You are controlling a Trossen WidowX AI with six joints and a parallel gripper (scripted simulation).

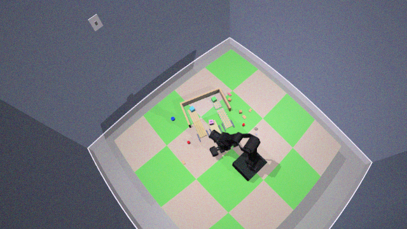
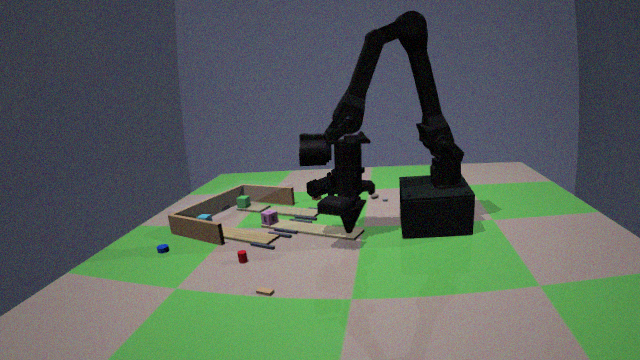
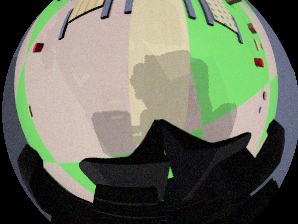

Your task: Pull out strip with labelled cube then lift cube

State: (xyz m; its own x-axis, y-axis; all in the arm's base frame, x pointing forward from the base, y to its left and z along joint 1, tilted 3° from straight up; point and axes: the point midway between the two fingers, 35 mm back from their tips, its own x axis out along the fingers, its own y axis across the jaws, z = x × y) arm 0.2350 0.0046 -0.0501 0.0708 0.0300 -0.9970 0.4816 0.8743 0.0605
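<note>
The strip lies 90 mm ahead of my gripper tip and 50 mm to the right of it. From my gripper tip the other things lie so: blue cylinder: 440 mm ahead, 30 mm to the left; then purple labelled cube: 190 mm ahead, 110 mm to the right, 10 mm above.
</note>
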